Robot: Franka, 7 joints.
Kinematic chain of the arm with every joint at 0, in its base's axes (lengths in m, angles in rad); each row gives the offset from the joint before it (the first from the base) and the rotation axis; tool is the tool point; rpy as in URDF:
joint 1: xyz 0 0 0.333 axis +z
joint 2: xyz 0 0 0 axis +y
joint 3: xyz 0 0 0.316 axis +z
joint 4: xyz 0.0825 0 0 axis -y
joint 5: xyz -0.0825 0 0.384 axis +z
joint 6: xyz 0 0 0 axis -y
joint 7: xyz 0.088 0 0 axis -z
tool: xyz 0 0 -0.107 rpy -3.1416 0 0
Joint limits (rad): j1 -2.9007..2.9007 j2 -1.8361..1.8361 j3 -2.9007..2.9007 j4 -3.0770..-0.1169 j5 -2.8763..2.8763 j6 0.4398..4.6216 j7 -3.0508..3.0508
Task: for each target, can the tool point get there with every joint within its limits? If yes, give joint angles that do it. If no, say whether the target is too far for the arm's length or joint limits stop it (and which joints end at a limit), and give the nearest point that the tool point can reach.
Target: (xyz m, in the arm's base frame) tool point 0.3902 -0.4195 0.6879
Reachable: yes | joints 1.4324 -0.1537 -2.3572 -1.4116 -2.1397 3.4895 1.7162
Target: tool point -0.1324 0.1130 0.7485
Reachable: yes | joints 1.0342 -1.4425 0.2328 -2.2396 0.6823 1.5054 -2.4527
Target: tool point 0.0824 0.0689 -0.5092
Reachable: no: joint limits stop it (at a limit: joint 2) | nearest point 0.1152 0.0964 -0.3438 | short by 0.171 m
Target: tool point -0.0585 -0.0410 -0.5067
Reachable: no: joint limits stop it (at a limit: joint 2) | nearest point -0.1021 -0.0716 -0.3365 | short by 0.178 m
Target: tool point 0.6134 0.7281 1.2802
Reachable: no: too far | nearest point 0.3918 0.4651 0.9381 | short by 0.485 m
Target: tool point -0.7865 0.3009 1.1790
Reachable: no: too far | nearest point -0.5653 0.2163 0.9410 | short by 0.336 m
